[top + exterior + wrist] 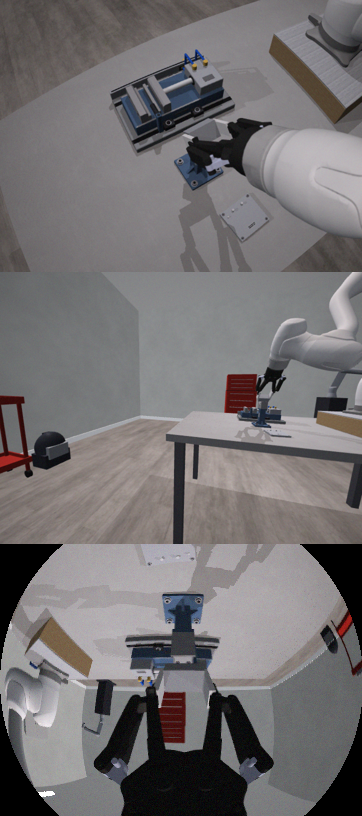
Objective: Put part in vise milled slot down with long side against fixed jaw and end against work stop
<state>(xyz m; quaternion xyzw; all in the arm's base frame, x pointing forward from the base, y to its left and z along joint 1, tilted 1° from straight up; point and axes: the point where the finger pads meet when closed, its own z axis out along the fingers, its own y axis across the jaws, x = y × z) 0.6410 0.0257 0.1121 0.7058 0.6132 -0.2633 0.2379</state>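
The part lies 2 cm to the right of my hand and 2 cm below it. From my hand the other things lie so: work stop (1 cm ahead, 17 cm to the right, 11 cm below); then moving jaw (3 cm behind, 21 cm to the right, 12 cm below); then blue post (1 cm ahead, 15 cm to the right, 14 cm below).
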